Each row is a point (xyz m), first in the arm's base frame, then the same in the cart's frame.
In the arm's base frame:
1: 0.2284 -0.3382 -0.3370
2: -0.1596 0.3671 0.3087
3: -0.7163 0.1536 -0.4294
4: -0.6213 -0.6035 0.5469
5: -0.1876 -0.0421 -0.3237
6: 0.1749 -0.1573 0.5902
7: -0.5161 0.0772 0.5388
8: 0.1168 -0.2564 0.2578
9: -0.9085 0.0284 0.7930
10: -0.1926 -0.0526 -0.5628
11: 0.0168 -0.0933 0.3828
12: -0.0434 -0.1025 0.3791
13: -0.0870 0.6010 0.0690
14: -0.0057 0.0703 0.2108
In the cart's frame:
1: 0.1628 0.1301 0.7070
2: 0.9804 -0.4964 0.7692
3: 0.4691 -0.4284 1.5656
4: 0.0860 -1.1183 0.6103
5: 0.3896 -0.1420 1.0750
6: 0.6236 -0.5125 0.1873
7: 0.7355 -0.9481 0.7642
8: 0.4161 -0.3426 0.4148
9: 0.7196 -1.4109 0.8453
10: 0.3022 0.0148 1.2334
11: 0.5960 -0.4784 0.4523
12: 0.5782 -0.5208 0.4925
13: 1.1322 -0.2513 0.9544
14: 0.6910 -0.3572 0.6342

